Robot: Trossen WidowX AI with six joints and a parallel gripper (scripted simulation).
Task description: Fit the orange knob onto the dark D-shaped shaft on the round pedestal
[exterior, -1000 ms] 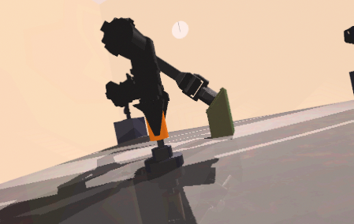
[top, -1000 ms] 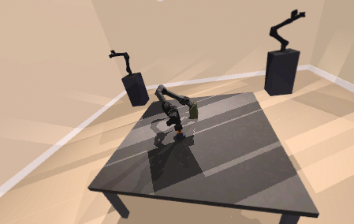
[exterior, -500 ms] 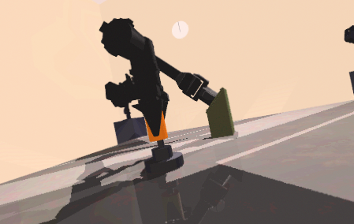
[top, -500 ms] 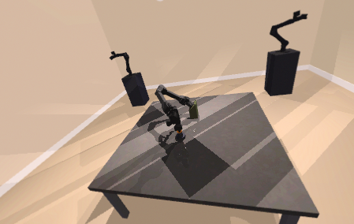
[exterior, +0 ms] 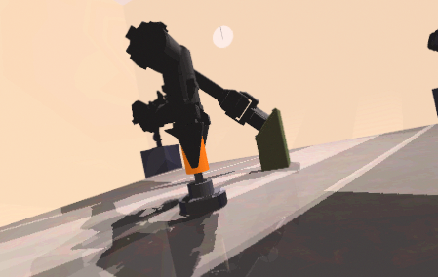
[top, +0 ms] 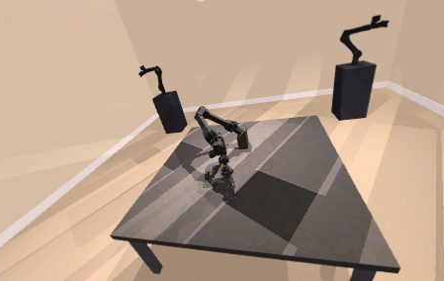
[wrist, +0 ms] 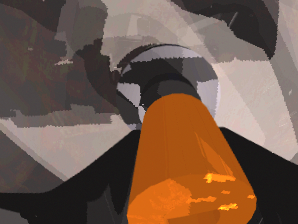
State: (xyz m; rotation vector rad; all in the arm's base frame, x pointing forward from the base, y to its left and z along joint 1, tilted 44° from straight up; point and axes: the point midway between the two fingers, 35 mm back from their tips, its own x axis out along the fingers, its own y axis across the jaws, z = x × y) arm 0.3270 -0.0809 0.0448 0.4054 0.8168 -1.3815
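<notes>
The orange knob lies 2 cm above my gripper tip. From my gripper tip the other things lie so: pedestal (4 cm below).
</notes>
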